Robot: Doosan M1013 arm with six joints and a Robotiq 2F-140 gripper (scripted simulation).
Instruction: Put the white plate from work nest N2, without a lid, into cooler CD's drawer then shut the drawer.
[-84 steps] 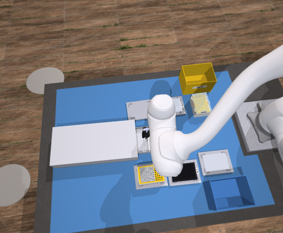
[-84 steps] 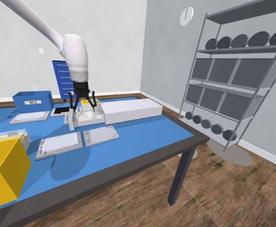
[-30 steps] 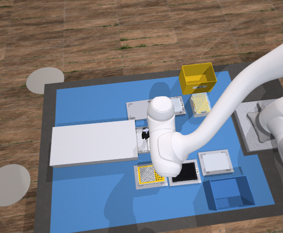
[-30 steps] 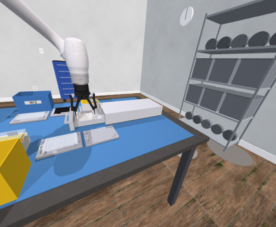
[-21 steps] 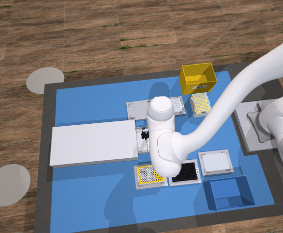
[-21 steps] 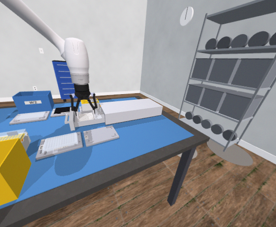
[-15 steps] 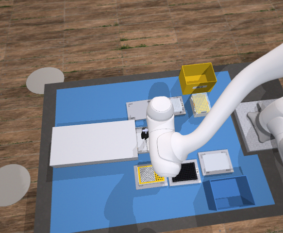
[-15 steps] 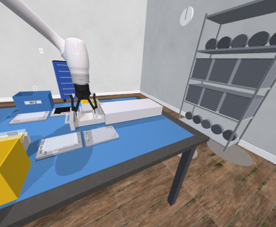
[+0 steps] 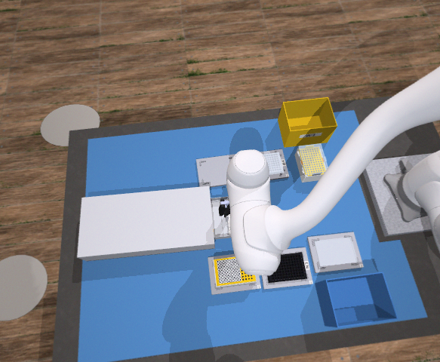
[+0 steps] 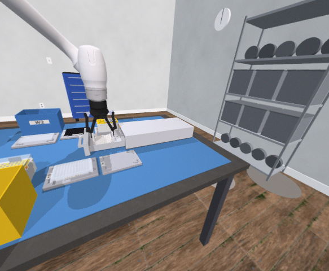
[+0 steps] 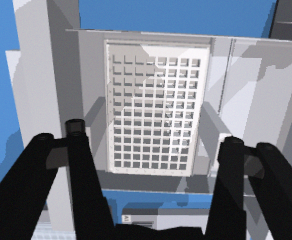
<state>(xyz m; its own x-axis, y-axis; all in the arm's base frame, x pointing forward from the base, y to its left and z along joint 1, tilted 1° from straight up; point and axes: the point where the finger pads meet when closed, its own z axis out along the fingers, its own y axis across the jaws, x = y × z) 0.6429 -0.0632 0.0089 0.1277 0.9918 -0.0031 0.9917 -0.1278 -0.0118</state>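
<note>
My hand is 2 cm above the white plate. Round my hand: black plate 20 cm to the left, 11 cm behind, 2 cm below; drawer 3 cm ahead, 2 cm below; yellow tip box 18 cm to the left, 6 cm ahead, 1 cm above.
</note>
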